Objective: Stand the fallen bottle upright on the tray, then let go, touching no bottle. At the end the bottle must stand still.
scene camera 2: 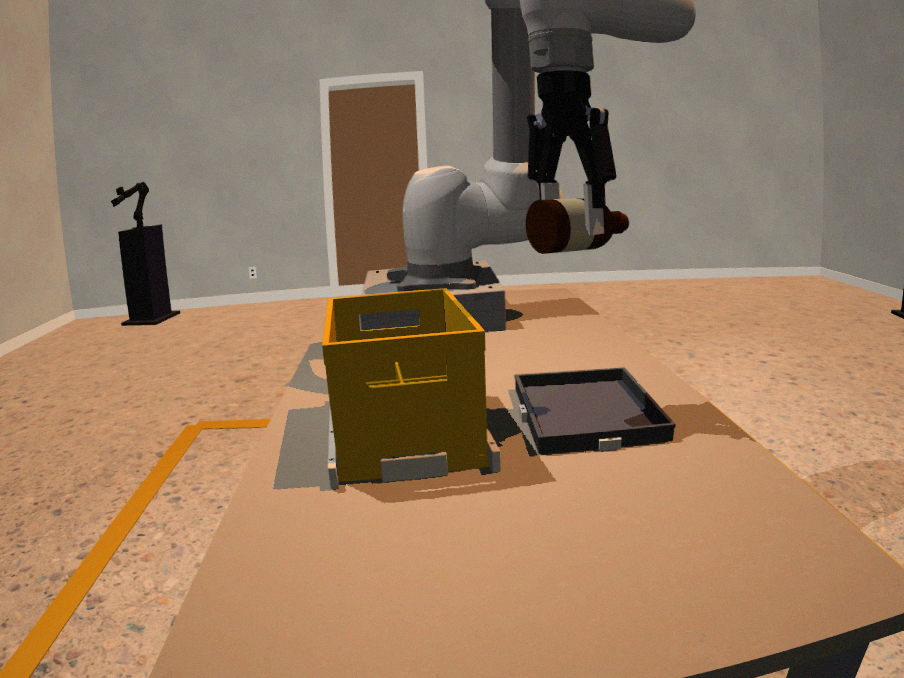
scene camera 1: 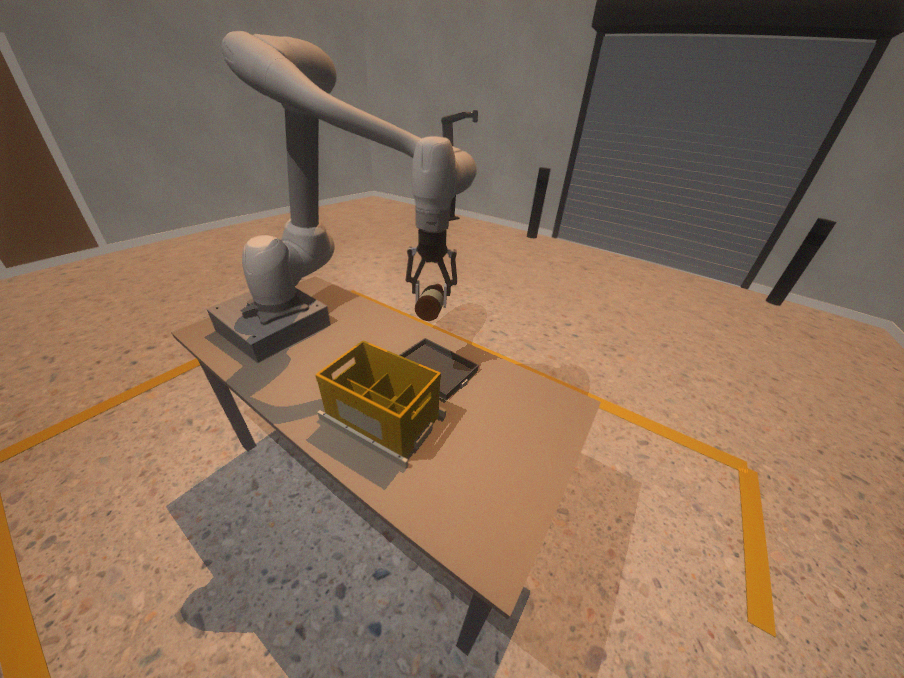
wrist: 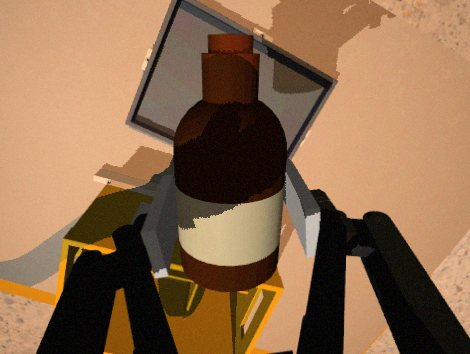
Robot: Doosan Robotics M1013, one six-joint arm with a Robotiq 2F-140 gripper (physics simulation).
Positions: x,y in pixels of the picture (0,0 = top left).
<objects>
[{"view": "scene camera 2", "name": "gripper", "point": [572,232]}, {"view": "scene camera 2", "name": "brown bottle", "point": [557,225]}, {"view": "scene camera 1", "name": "gripper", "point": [431,304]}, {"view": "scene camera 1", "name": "brown bottle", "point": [430,303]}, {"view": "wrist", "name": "gripper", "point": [229,185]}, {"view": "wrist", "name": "brown bottle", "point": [229,150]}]
</objects>
